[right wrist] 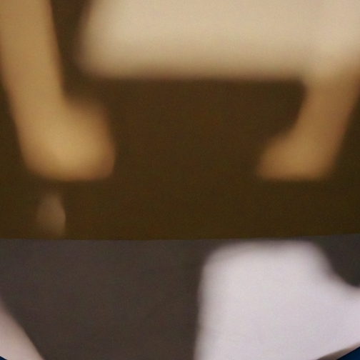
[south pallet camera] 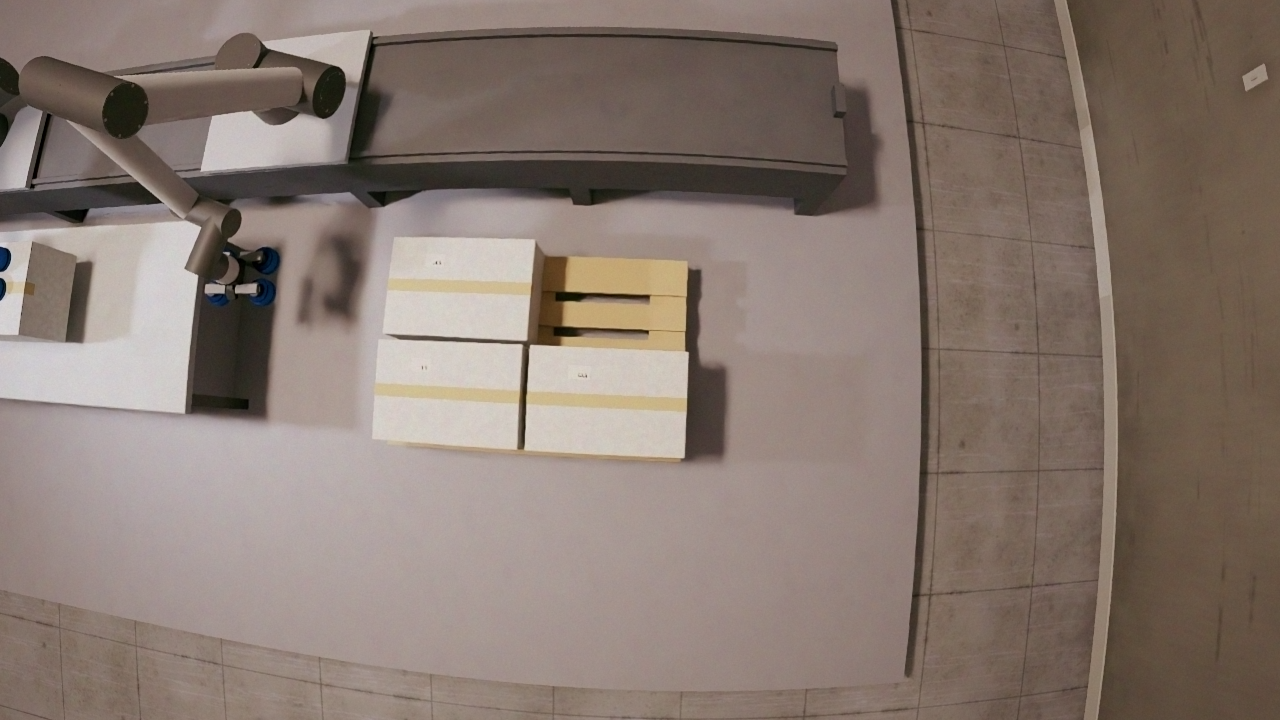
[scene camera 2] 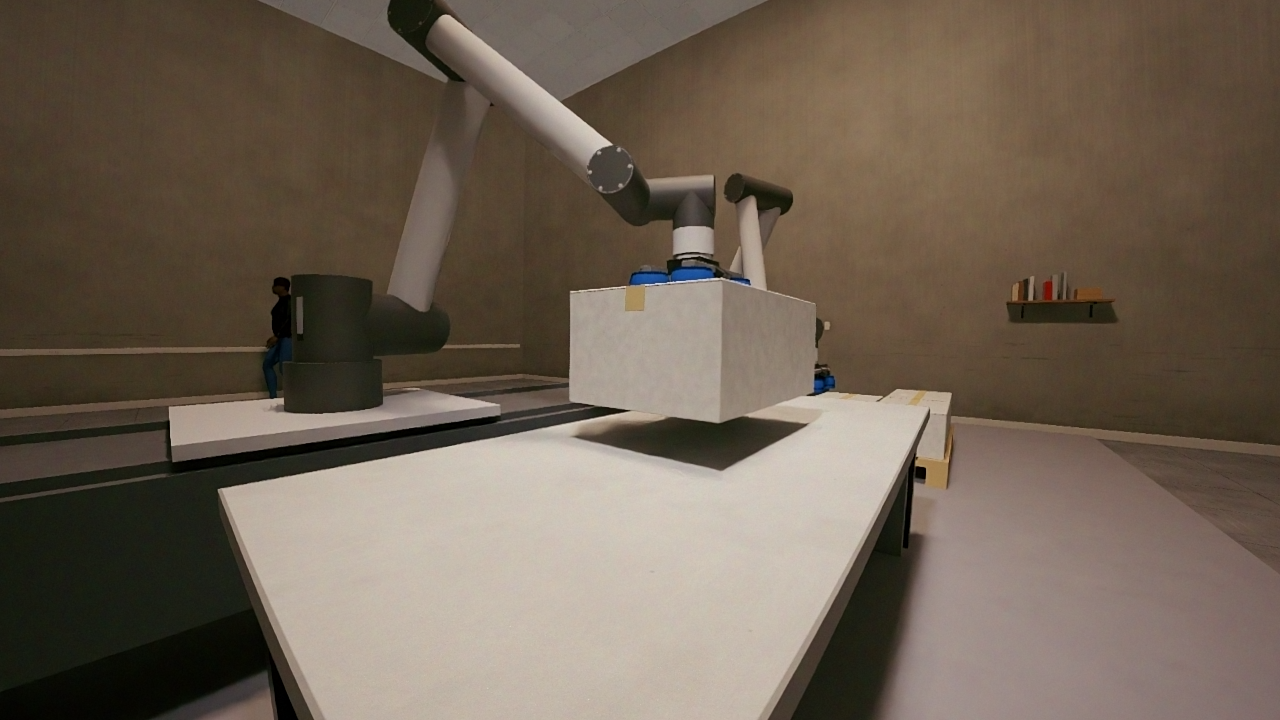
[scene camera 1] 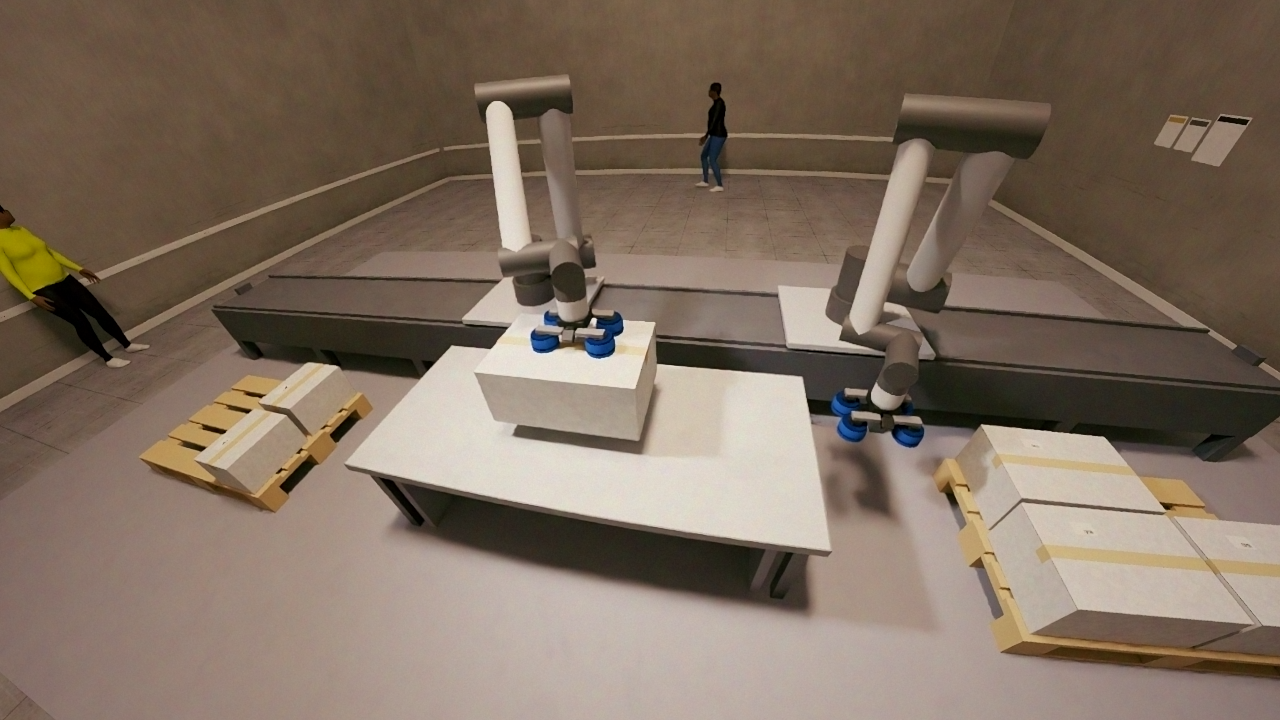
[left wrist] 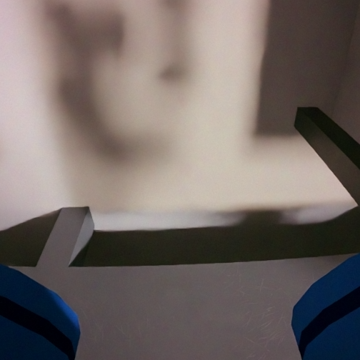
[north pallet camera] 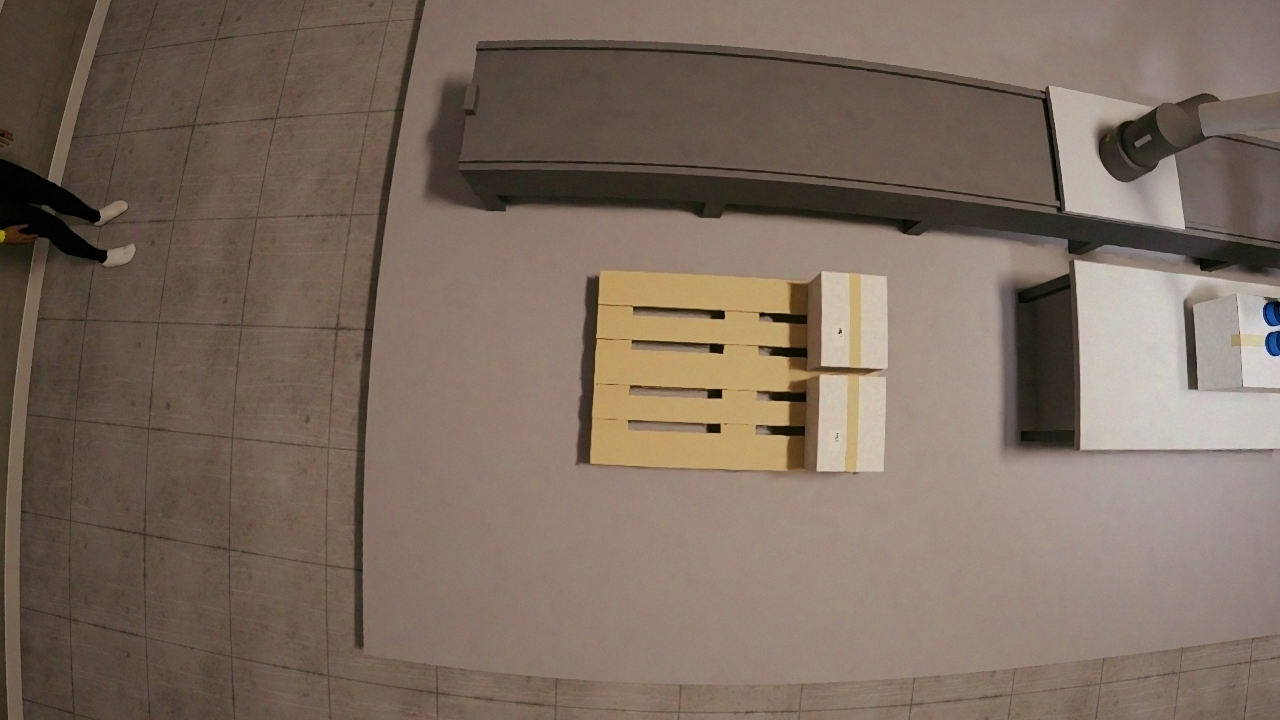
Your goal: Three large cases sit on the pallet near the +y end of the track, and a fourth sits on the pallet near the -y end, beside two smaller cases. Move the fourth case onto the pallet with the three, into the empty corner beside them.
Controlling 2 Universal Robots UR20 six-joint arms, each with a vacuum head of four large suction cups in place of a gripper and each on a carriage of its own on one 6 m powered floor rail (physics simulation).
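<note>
My right gripper [scene camera 1: 575, 333] [scene camera 2: 689, 271] is shut on the fourth case [scene camera 1: 563, 402] [scene camera 2: 644, 353] [north pallet camera: 1217, 344] [south pallet camera: 46, 295], a large white box with a tan tape strip. It holds the case level, a little above the white table [scene camera 1: 572, 474] [scene camera 2: 537, 555]; its taped top [right wrist: 185, 150] fills the right wrist view. My left gripper [scene camera 1: 878, 419] [south pallet camera: 241, 277] is open and empty, in the air between the table and the far pallet [scene camera 1: 1172, 492] [south pallet camera: 617, 313]. Three large cases [south pallet camera: 460, 308] [south pallet camera: 447, 416] [south pallet camera: 608, 425] stand there; its upper right corner is bare in the south pallet camera.
Two smaller cases [north pallet camera: 845, 322] [north pallet camera: 845, 429] stand at the right side of the other pallet [north pallet camera: 662, 449] [scene camera 1: 183, 459]. The floor rail [north pallet camera: 716, 116] [south pallet camera: 581, 98] runs behind table and pallets. One person [scene camera 1: 713, 134] stands beyond it, another [scene camera 1: 44, 277] at the left wall.
</note>
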